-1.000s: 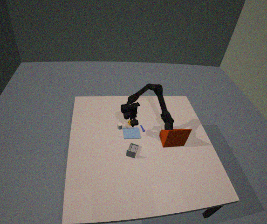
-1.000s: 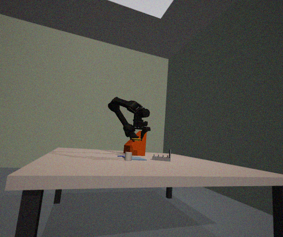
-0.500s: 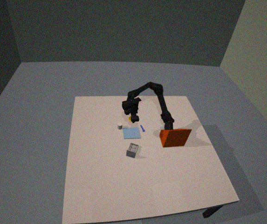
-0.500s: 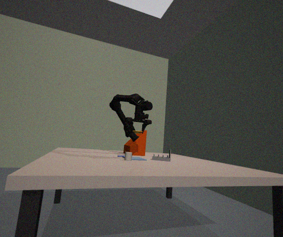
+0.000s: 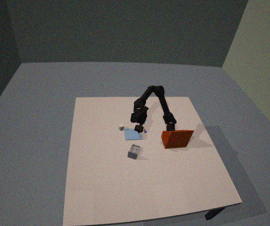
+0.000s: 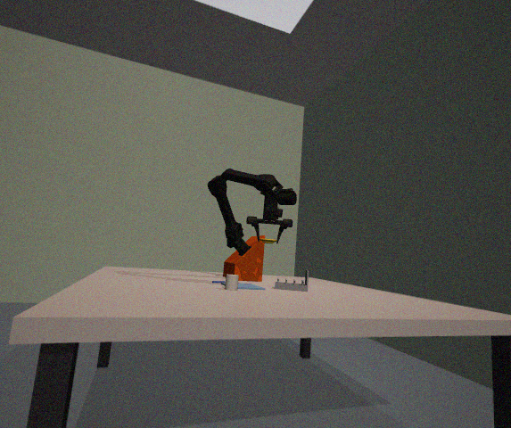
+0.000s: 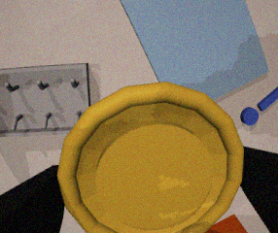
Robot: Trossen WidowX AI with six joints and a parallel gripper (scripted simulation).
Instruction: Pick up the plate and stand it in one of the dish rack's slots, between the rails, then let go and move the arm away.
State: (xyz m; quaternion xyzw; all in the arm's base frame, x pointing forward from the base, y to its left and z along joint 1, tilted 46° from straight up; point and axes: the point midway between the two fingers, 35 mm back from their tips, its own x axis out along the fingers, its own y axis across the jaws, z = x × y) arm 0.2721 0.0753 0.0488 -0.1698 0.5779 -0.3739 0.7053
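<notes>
Now: gripper tip 150 mm above the grey dish rack, 100 mm to the right of it and 40 mm short of it. The rest, counted from my gripper tip: light blue mat: 170 mm below, 100 mm to the right, 30 mm ahead; yellow plate: 10 mm above; small white cup: 170 mm to the right, 150 mm below, 130 mm ahead.
</notes>
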